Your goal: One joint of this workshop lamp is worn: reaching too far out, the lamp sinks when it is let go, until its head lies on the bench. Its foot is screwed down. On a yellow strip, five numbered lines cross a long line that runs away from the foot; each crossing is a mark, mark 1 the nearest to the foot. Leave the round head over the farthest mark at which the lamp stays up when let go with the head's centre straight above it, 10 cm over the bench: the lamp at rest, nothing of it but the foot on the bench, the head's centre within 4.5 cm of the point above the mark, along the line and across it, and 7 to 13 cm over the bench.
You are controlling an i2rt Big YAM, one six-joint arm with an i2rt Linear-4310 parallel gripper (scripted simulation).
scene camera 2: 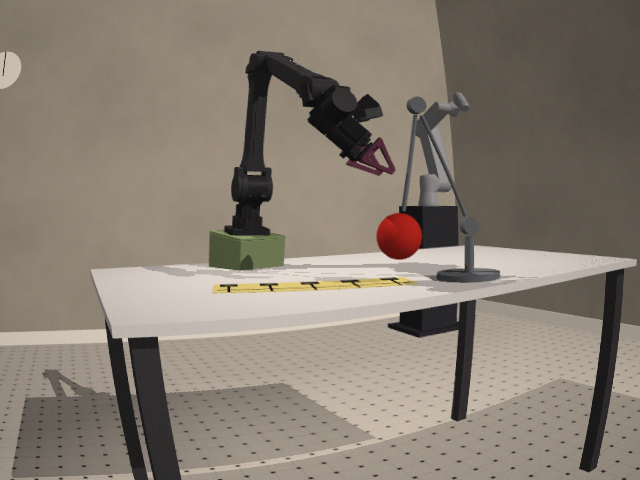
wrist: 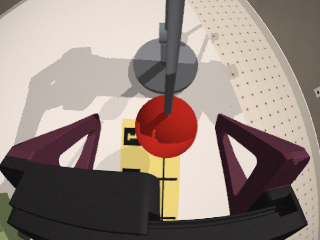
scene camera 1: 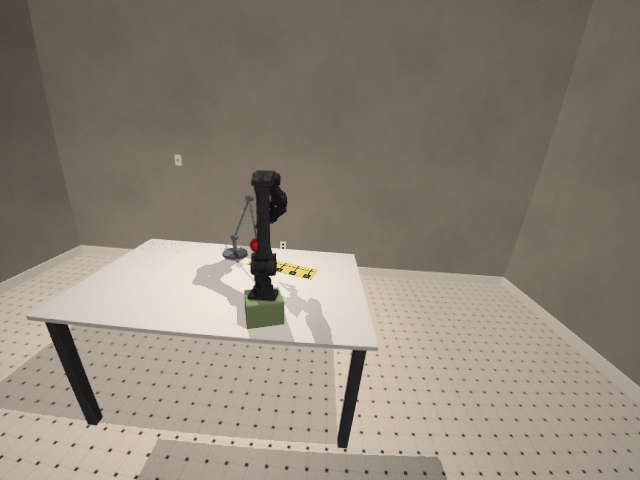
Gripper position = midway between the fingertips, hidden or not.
In view: the gripper [scene camera 2: 387,173], a round red lamp head [scene camera 2: 399,236], a grey round foot [scene camera 2: 468,274] and a yellow strip [scene camera 2: 393,281].
The gripper also shows in the wrist view [wrist: 158,120]. The grey round foot is seen too in the wrist view [wrist: 149,61]. The yellow strip also shows in the wrist view [wrist: 134,158].
